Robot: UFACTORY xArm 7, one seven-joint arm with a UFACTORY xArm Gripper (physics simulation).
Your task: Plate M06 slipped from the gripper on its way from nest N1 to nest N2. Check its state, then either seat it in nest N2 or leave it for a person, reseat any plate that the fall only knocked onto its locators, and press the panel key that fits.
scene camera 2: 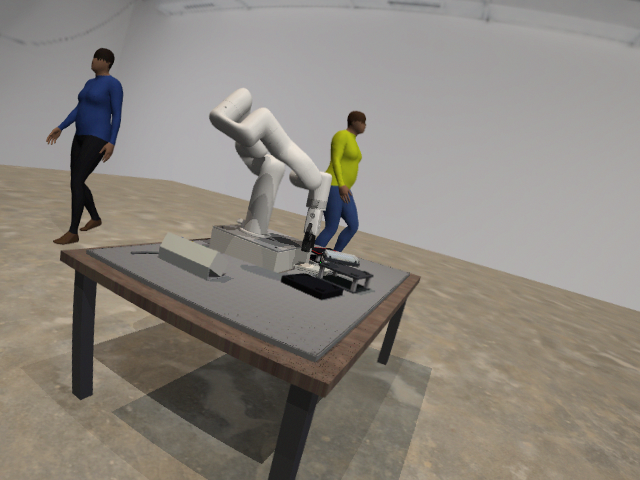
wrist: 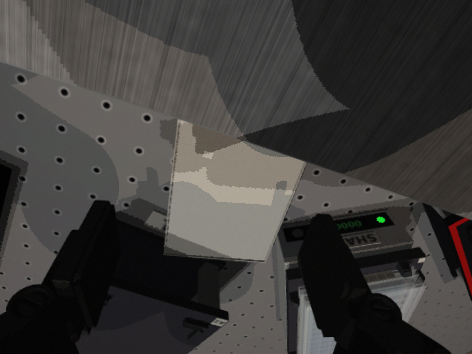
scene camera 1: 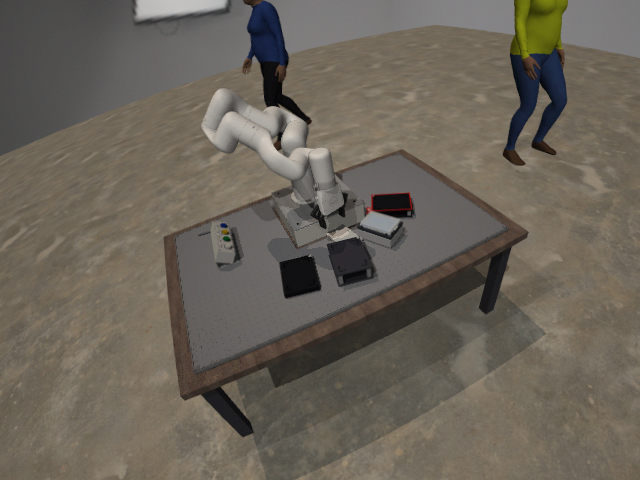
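Pixels of known places: gripper, fingertip midpoint: (scene camera 2: 307, 249) (wrist: 214, 231) (scene camera 1: 333, 221); arm's base, link origin: (scene camera 2: 254, 233) (scene camera 1: 306, 195).
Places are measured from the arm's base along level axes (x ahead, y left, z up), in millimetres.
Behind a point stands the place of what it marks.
Note:
My gripper (scene camera 1: 332, 219) @[y -1, x 230, z -4 mm] (scene camera 2: 308, 248) @[y -1, x 230, z -4 mm] (wrist: 214, 231) @[y -1, x 230, z -4 mm] is open and points down beside the robot base. A cream slab (wrist: 227, 210) @[y 20, x 270, z -68 mm] shows below and between the fingers, near the base edge; whether it is plate M06 I cannot tell. A raised black stand (scene camera 1: 349, 255) @[y -43, x 407, z -25 mm] (scene camera 2: 351, 271) @[y -56, x 423, z -25 mm] (wrist: 150, 310) @[y -21, x 339, z -25 mm] has a bare top. A clear-lidded plate (scene camera 1: 381, 223) @[y 136, x 350, z -11 mm] (scene camera 2: 341, 257) @[y 99, x 344, z -16 mm] (wrist: 309, 342) @[y 105, x 343, z -11 mm] sits on the shaker (wrist: 362, 240) @[y 123, x 262, z -50 mm], whose green light is lit; its label is not readable. The key panel (scene camera 1: 223, 248) @[y -409, x 87, z -10 mm] (scene camera 2: 188, 255) @[y -441, x 11, z -36 mm] has blue, yellow and green keys. Nest labels are not readable.
A low black tray (scene camera 1: 299, 276) @[y -219, x 354, z -60 mm] (scene camera 2: 311, 285) @[y -254, x 346, z -60 mm] lies left of the stand in scene camera 1. A red-rimmed black tray (scene camera 1: 391, 202) @[y 275, x 231, z -42 mm] (wrist: 456, 248) @[y 204, x 249, z -42 mm] lies behind the shaker. The base block (wrist: 150, 65) @[y -38, x 167, z -8 mm] is close to the gripper. Two people stand beyond the table.

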